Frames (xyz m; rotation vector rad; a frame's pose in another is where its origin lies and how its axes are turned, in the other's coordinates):
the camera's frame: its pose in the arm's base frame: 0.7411 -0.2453 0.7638 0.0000 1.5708 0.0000
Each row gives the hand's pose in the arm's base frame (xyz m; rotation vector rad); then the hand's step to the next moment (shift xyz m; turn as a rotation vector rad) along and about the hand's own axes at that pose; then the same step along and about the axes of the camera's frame.
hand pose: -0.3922 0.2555 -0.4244 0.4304 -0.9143 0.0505
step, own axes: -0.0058 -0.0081 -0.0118 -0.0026 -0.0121 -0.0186
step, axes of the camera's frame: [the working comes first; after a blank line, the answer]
step, axes of the arm's base frame: 0.0072 -0.0021 -0.0135 0.0152 -0.0036 -0.0160

0.0135 -0.0021 0.0072 0.0160 -0.0036 0.0152
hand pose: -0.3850 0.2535 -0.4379 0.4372 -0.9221 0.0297
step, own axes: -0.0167 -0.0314 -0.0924 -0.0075 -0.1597 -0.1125
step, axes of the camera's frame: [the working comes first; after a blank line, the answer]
step, axes of the arm's base frame: 0.0670 0.0089 -0.0724 0.1148 -0.1020 -0.1210

0.0724 0.0089 0.0670 0.1210 -0.1020 0.1148
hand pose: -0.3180 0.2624 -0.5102 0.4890 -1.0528 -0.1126
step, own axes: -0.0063 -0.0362 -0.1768 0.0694 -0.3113 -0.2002
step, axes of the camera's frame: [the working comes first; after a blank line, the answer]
step, axes of the arm's base frame: 0.1530 0.0287 -0.0915 0.2496 -0.2319 -0.1605

0.0915 0.0287 0.1530 0.1605 -0.2319 0.2496
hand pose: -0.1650 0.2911 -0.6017 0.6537 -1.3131 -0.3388
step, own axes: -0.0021 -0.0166 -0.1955 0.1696 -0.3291 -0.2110
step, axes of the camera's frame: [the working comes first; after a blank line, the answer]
step, axes of the arm's base frame: 0.1897 0.0372 -0.0339 0.2865 -0.3009 -0.0946

0.0339 0.0372 0.1897 0.0946 -0.3009 0.2865
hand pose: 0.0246 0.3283 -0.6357 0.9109 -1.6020 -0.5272
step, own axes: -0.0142 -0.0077 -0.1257 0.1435 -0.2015 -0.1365
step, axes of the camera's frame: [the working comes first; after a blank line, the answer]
step, axes of the arm's base frame: 0.1235 0.0241 0.0154 0.1810 -0.2146 -0.0319

-0.0154 0.0241 0.1235 0.0319 -0.2146 0.1810
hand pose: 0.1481 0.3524 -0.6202 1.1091 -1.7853 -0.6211
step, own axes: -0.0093 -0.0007 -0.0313 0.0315 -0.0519 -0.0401
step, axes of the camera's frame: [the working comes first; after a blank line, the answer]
step, axes of the arm's base frame: 0.0298 0.0093 0.0096 0.0520 -0.0502 -0.0084

-0.0096 0.0093 0.0298 0.0084 -0.0502 0.0520
